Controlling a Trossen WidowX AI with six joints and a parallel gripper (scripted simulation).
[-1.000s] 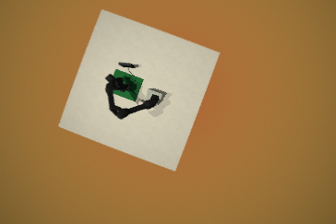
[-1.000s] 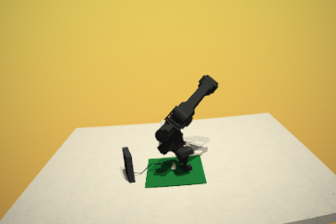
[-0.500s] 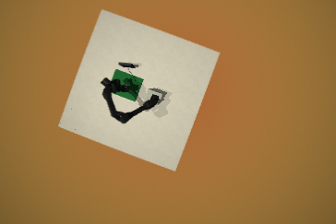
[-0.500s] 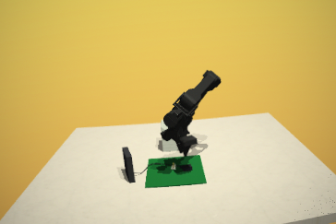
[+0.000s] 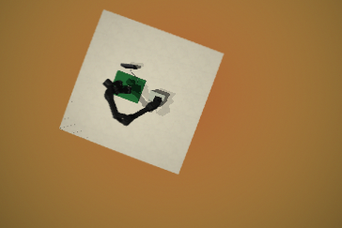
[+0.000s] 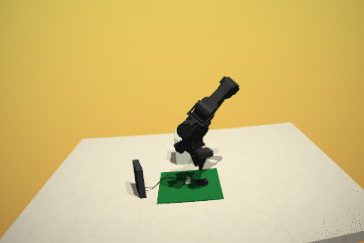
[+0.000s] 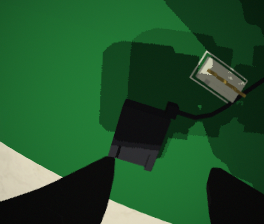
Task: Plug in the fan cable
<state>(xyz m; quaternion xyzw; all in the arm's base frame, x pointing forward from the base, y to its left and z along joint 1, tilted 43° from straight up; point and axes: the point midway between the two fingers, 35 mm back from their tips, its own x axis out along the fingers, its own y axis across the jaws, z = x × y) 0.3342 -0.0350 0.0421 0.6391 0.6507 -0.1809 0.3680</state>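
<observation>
The fan plug is 10 mm ahead of my gripper tip, 10 mm to the left of it and 60 mm below it. Also, from my gripper tip: four-pin fan header (30 mm behind, 40 mm to the right, 70 mm below); then green board (40 mm to the right, 80 mm below); then black fan (10 mm ahead, 220 mm to the right, 10 mm below).
</observation>
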